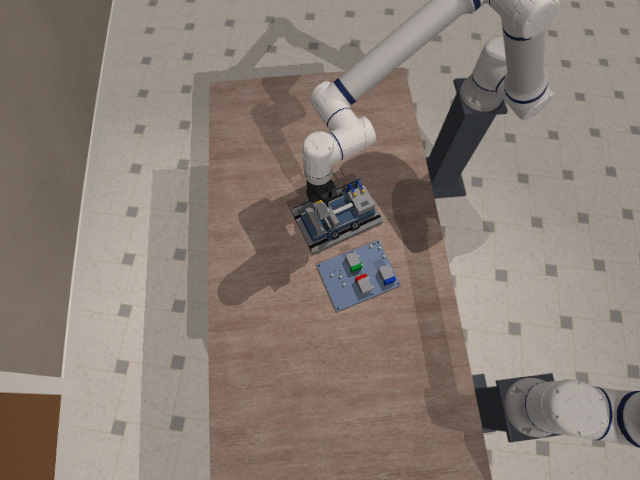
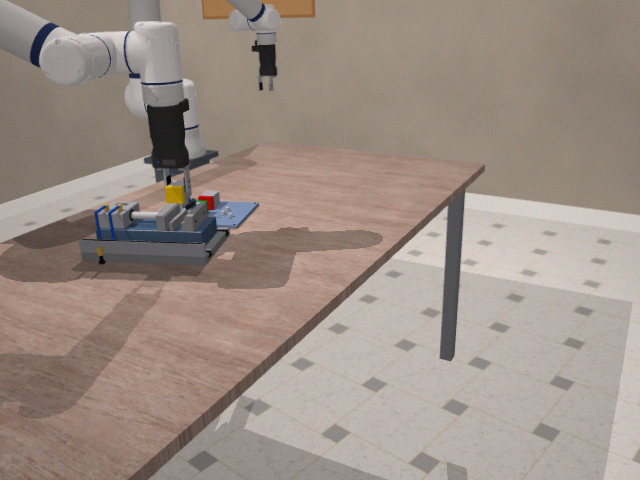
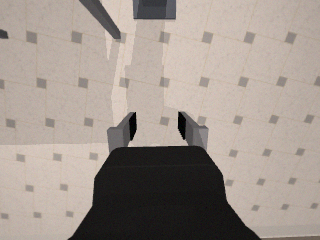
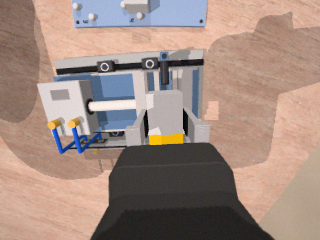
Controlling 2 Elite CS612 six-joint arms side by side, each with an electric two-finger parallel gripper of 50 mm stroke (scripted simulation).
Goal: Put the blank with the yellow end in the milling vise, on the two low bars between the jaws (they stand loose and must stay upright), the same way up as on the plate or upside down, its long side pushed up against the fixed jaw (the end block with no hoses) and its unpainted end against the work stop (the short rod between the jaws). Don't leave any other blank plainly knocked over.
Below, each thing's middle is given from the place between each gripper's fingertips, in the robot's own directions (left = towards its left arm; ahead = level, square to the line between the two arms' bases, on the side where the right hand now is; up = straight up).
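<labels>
The hosed end block (image 4: 79,91) is 150 mm behind my right hand, 70 mm to the right of it and 80 mm below it. I see the blue plate (image 2: 241,210) 140 mm behind my right hand, 200 mm to the left of it and 160 mm below it, while the yellow-ended blank (image 4: 164,108) is 20 mm below my right hand.
The yellow-ended blank is 78 cm ahead of my left hand, 127 cm to the right of it and 4 cm below it. As for the hosed end block, it is 63 cm ahead of my left hand, 133 cm to the right of it and 10 cm below it. With the blue plate, my left hand is 64 cm short of the plate, 106 cm to the left of it and 17 cm above it.
</labels>
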